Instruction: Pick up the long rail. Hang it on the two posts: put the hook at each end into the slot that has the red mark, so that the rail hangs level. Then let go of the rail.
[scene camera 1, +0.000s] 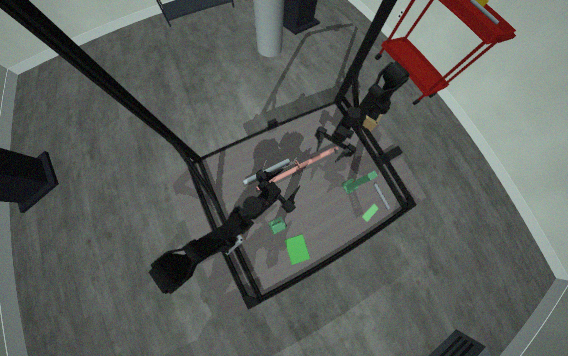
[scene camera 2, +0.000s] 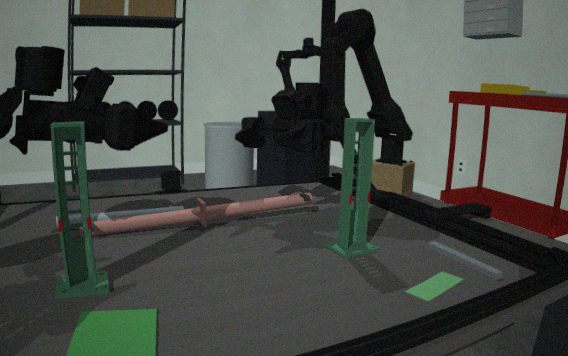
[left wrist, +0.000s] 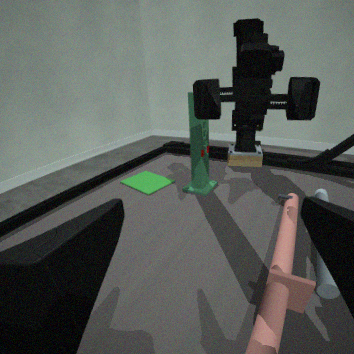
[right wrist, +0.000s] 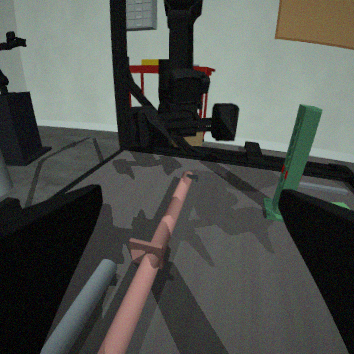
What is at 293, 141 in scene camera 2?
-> The left gripper.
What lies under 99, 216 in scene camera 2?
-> A pale bar.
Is the left gripper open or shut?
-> Open.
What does the right gripper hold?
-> Nothing.
